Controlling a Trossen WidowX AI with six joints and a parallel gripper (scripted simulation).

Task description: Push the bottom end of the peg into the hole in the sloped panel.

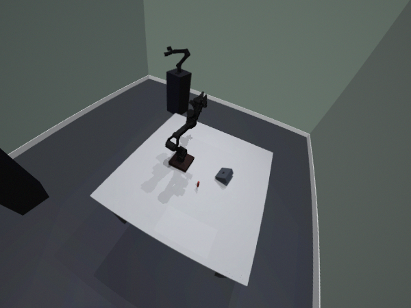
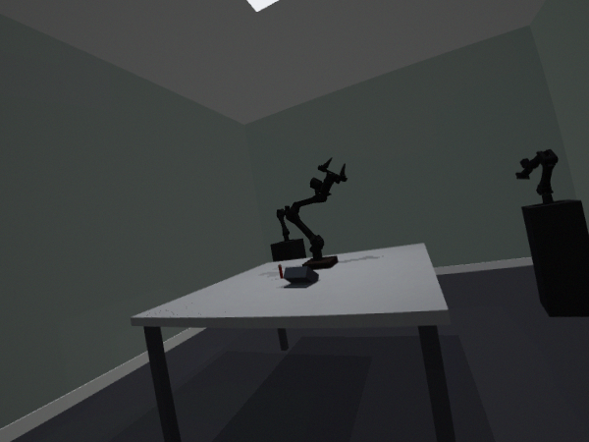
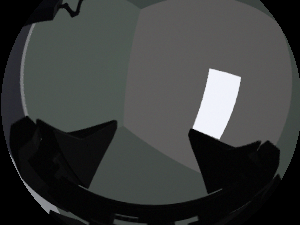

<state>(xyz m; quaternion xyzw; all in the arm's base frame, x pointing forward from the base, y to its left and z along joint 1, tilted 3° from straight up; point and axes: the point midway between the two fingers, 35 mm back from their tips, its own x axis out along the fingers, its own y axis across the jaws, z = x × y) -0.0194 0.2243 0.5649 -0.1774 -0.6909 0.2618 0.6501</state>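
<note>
Right now the peg is 28 cm ahead of my gripper tip, 36 cm to the right of it and 57 cm below it. From my gripper tip the other things lie so: sloped panel: 41 cm ahead, 13 cm to the right, 59 cm below.
</note>
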